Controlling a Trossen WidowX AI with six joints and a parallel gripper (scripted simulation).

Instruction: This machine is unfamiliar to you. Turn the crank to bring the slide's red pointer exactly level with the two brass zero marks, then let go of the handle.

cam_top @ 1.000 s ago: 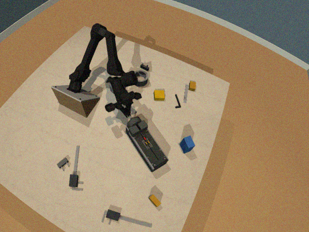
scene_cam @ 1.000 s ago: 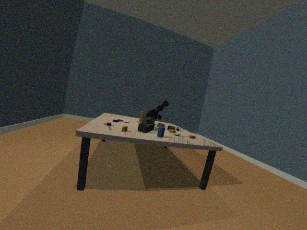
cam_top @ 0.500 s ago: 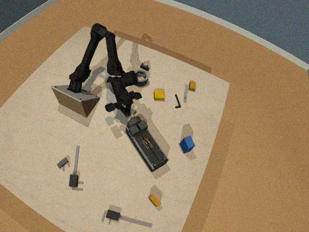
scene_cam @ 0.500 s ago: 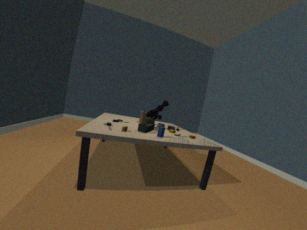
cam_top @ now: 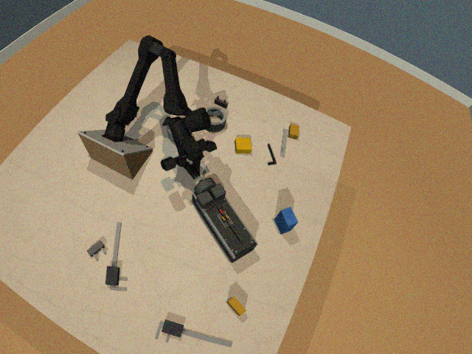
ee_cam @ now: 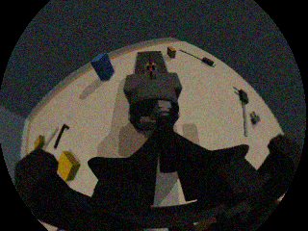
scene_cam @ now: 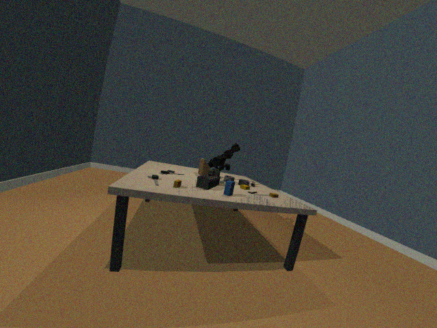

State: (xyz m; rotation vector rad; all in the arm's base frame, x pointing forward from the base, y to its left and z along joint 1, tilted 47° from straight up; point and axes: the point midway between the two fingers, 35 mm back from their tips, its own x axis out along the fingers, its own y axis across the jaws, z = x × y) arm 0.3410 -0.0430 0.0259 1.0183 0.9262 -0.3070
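The crank handle is 3 cm above my gripper tip, 1 cm to the left of it and 1 cm behind it. Round my gripper tip: yellow block: 25 cm to the left, 9 cm ahead, 8 cm below; then red pointer: 12 cm ahead, 8 cm to the right, 1 cm below; then blue cube: 34 cm ahead, 5 cm below, 1 cm to the right.
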